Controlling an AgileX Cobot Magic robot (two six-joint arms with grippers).
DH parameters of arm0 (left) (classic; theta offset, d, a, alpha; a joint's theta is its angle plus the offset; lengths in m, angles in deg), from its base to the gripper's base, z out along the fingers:
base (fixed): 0 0 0 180
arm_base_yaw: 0 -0.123 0 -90
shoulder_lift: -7.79 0 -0.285 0
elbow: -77.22 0 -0.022 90
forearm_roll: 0 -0.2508 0 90
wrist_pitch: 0 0 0.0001 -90
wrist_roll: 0 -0.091 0 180
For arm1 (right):
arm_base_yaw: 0 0.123 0 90
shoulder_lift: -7.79 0 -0.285 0
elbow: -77.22 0 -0.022 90
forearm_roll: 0 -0.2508 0 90
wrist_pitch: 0 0 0.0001 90
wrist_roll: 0 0.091 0 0
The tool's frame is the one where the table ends.
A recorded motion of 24 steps. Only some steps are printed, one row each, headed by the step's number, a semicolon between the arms.
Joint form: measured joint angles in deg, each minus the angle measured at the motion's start. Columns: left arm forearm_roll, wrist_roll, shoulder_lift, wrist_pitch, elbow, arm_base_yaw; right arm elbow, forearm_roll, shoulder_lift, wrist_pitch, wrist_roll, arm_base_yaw.
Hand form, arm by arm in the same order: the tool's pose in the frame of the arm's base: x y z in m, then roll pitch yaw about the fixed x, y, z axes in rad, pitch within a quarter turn. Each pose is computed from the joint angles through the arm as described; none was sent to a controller.
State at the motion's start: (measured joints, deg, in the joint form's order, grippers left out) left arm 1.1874 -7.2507 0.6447 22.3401 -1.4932 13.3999; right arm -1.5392 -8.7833 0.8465 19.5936 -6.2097 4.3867
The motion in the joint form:
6: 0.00 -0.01 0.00 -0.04 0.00 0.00; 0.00 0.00 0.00 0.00 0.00 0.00
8: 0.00 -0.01 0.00 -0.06 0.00 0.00; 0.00 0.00 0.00 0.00 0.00 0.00
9: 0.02 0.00 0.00 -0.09 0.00 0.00; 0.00 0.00 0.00 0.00 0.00 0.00
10: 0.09 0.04 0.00 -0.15 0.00 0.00; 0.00 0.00 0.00 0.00 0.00 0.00
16: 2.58 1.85 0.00 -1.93 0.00 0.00; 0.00 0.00 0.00 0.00 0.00 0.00
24: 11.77 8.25 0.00 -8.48 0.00 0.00; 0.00 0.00 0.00 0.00 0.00 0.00
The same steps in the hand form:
6: 0.0506 -0.0128 0.1701 2.8323 1.2376 2.5734; 0.0527 0.0087 0.1744 2.9581 1.3033 3.0811
8: 0.0506 -0.0128 0.1701 2.8319 1.2379 2.5730; 0.0527 0.0087 0.1744 2.9581 1.3033 3.0811
9: 0.0506 -0.0128 0.1701 2.8329 1.2386 2.5740; 0.0527 0.0087 0.1744 2.9581 1.3033 3.0811
10: 0.0507 -0.0129 0.1702 2.8373 1.2402 2.5783; 0.0527 0.0087 0.1744 2.9581 1.3033 3.0811
16: 0.0512 -0.0143 0.1730 3.0526 1.2865 2.7912; 0.0527 0.0087 0.1744 2.9581 1.3033 3.0811
24: 0.0528 -0.0176 0.1836 -2.1659 1.2763 -2.4340; 0.0527 0.0087 0.1744 2.9581 1.3033 3.0811

